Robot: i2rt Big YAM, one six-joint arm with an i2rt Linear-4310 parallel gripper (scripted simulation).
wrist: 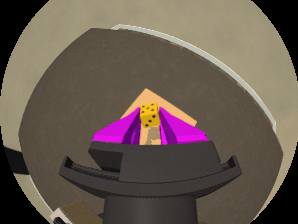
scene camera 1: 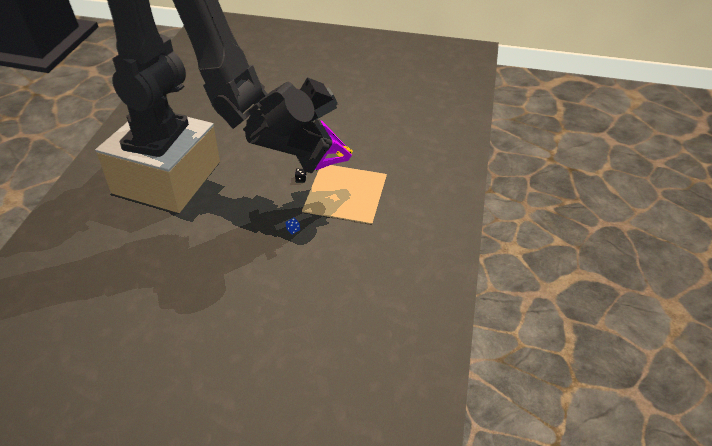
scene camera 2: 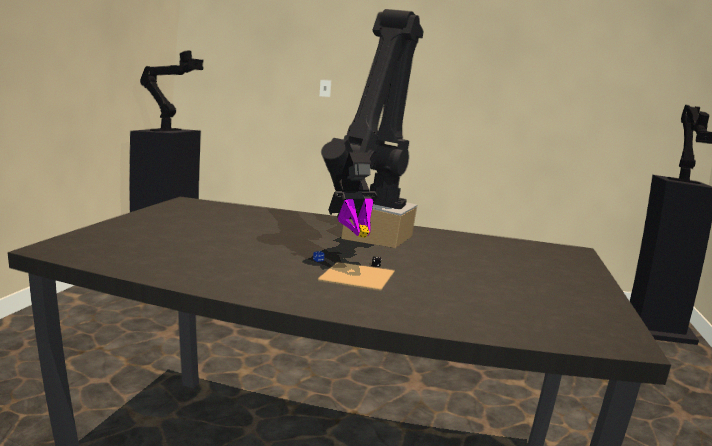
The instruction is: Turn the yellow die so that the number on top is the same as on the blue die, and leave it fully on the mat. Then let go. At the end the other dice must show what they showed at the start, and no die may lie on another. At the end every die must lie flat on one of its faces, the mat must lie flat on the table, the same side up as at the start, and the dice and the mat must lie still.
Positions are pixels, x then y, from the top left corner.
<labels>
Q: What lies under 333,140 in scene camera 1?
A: My gripper.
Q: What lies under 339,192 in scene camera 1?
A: An orange mat.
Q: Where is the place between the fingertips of my gripper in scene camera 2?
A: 363,234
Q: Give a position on an orange mat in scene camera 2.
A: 373,278
</labels>
